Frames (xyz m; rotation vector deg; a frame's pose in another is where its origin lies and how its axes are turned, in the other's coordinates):
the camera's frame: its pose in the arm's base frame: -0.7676 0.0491 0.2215 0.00 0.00 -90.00
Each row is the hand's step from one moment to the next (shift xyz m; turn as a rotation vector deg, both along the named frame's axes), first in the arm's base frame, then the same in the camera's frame.
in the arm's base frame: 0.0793 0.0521 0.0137 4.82 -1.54 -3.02
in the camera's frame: -0.0521 0.0793 0.0137 1.54 4.82 -3.02
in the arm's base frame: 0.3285 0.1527 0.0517 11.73 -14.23 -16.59
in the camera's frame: -0.1527 0.3285 0.0517 14.23 11.73 -16.59
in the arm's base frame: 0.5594 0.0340 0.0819 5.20 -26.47 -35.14
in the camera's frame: -0.0340 0.5594 0.0819 26.47 5.20 -35.14
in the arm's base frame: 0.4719 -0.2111 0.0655 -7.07 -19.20 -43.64
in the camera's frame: 0.2111 0.4719 0.0655 19.20 -7.07 -43.64
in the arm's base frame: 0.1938 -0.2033 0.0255 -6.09 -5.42 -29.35
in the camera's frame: 0.2033 0.1938 0.0255 5.42 -6.09 -29.35
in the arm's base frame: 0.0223 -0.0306 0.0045 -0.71 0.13 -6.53
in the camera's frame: 0.0306 0.0223 0.0045 -0.13 -0.71 -6.53
